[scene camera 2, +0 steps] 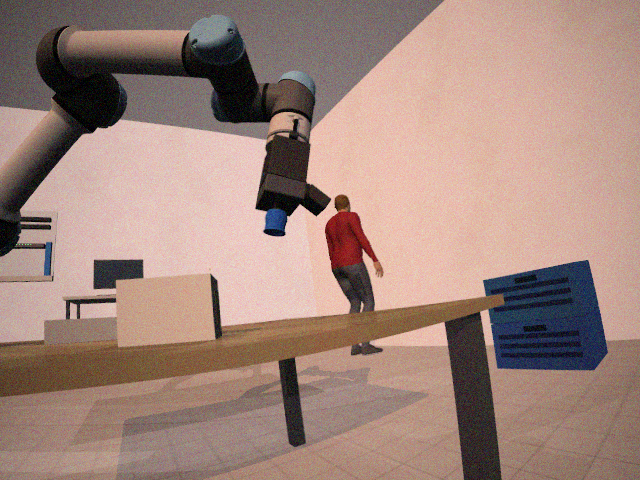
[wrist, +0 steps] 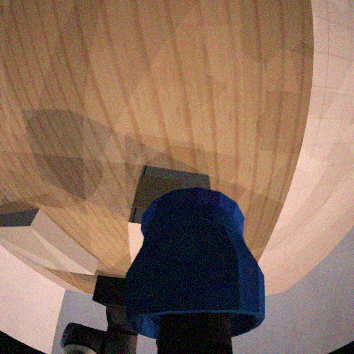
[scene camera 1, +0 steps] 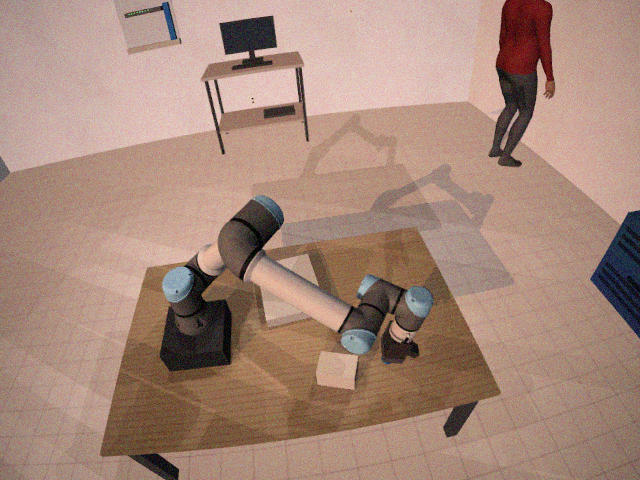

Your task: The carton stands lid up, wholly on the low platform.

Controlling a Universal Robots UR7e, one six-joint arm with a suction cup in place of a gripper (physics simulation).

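Frame: origin at the arm's base, x ahead, y left, z up, level; metres.
Seen in the pictures: hand at its tool point: [scene camera 2: 274, 232] [wrist: 192, 232]; arm's base at its link origin: [scene camera 1: 195, 319].
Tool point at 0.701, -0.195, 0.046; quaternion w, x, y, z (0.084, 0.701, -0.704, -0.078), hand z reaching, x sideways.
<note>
Offsets run from my tool point to a thing's top centre, as dx, dy, dz. Level surfaces: height alone.
The carton @[-0.159, +0.020, -0.062] [scene camera 1: 336, 369] [scene camera 2: 165, 311] [wrist: 170, 181] is a pale box standing on the wooden table, apart from the platform. One narrow side is dark with a brownish patch and faces right, away from the robot base; I cannot tell for certain which face is the lid. The low platform @[-0.367, +0.421, -0.101] [scene camera 1: 298, 268] [scene camera 2: 80, 330] [wrist: 62, 242] is a flat pale slab farther back on the table, partly hidden by my forearm in scene camera 1. My gripper [scene camera 1: 386, 361] [scene camera 2: 275, 223] [wrist: 192, 250], a blue suction cup, is open and empty. It hangs above the table, to the right of the carton and higher than its top.
The black robot base [scene camera 1: 199, 338] stands at the left of the table @[dz -0.149] [scene camera 1: 248, 413] [scene camera 2: 361, 325]. Behind are a desk with a monitor [scene camera 1: 249, 35] [scene camera 2: 118, 273] and a person in red [scene camera 1: 524, 38] [scene camera 2: 345, 240]. A blue cabinet [scene camera 1: 622, 273] [scene camera 2: 547, 317] is at the right.
</note>
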